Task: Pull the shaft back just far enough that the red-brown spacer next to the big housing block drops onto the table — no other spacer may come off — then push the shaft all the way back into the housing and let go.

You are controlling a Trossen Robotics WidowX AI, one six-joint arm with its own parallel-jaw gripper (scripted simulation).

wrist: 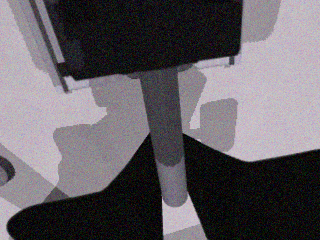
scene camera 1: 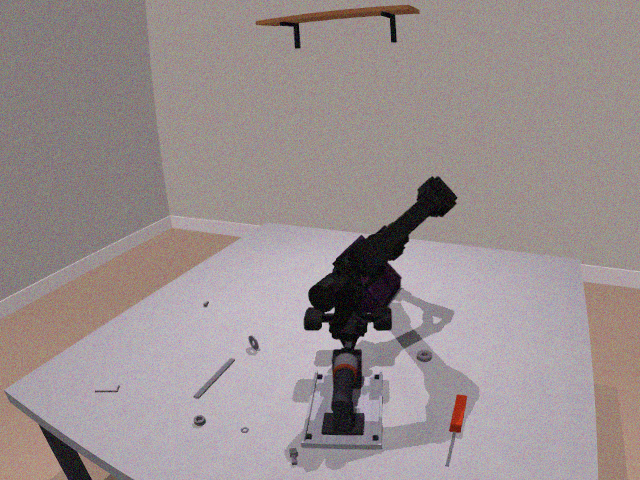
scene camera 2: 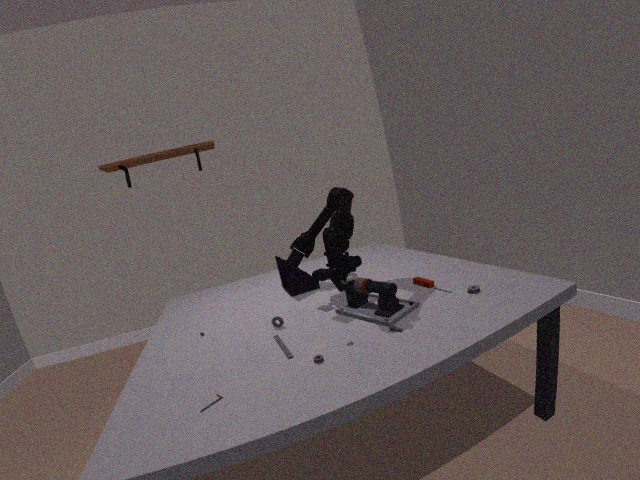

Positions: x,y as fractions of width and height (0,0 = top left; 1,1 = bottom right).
My gripper shows in the wrist view (0.51,0.57), in scene camera 1 (0.55,0.73) and in scene camera 2 (0.54,0.61).
